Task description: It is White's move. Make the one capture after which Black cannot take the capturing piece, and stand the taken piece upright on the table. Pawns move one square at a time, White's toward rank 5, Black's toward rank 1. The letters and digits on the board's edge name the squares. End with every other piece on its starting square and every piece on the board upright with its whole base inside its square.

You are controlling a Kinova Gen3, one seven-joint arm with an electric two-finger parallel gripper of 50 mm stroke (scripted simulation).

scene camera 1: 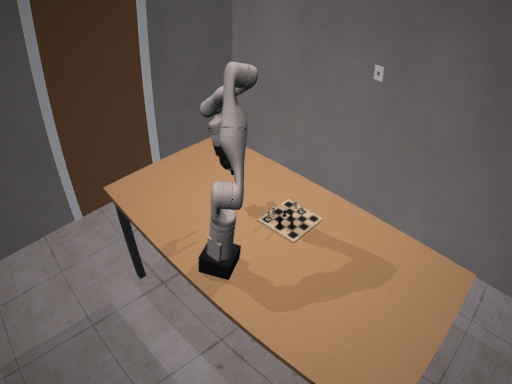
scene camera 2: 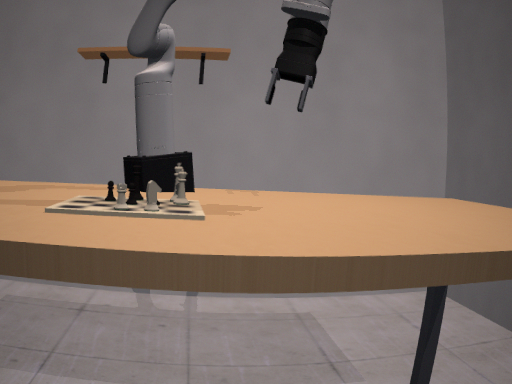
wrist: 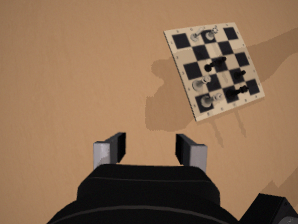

Observation:
The pictures show: my gripper and a chessboard.
My gripper is seen too in the wrist view.

